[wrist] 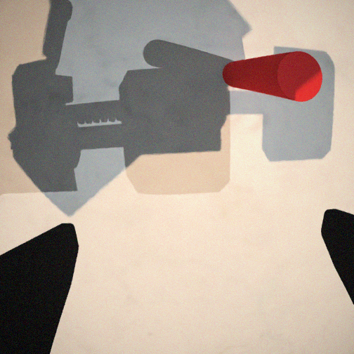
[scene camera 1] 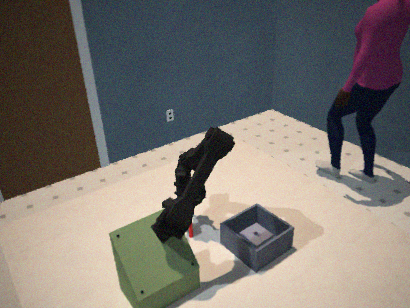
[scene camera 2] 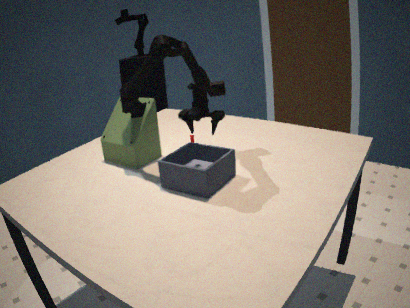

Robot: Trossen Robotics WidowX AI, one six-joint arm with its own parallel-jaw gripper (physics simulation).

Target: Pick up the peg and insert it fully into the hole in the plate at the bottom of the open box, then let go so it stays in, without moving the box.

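Seen in the pictures: gripper, fingertip midpoint: [scene camera 2: 202, 134]; arm's base, link origin: [scene camera 1: 164, 229] [scene camera 2: 138, 110].
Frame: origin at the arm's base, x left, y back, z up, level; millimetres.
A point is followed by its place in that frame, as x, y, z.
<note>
The red peg [scene camera 1: 191, 230] @[88, -183, -174] [scene camera 2: 192, 138] @[89, -188, -138] [wrist: 272, 75] stands upright on the table beside the box; the box partly hides it in scene camera 2. The open dark grey box [scene camera 1: 240, 245] @[-125, -226, -138] [scene camera 2: 182, 177] @[-213, -317, -150] holds a pale plate [scene camera 1: 263, 230] @[-126, -354, -150] [scene camera 2: 191, 163] @[-107, -291, -150] with a small dark hole [scene camera 1: 257, 233] @[-116, -331, -156] [scene camera 2: 198, 165] @[-110, -320, -152] at its bottom. My gripper [scene camera 2: 202, 133] @[146, -205, -138] [wrist: 203, 231] is open and empty, fingers pointing down, above the table. In the wrist view the peg is above the line between the fingertips and toward the right finger, not between them. The arm hides the fingers in scene camera 1.
A green sloped block [scene camera 1: 155, 265] @[-52, 81, -63] [scene camera 2: 130, 147] @[-113, -25, -116] stands by the arm's base, on the far side of the peg from the box. The table [scene camera 1: 60, 260] @[337, 241, -207] [scene camera 2: 125, 225] @[-455, -252, -208] carries the arm's shadow. A person [scene camera 1: 380, 55] stands beyond the table.
</note>
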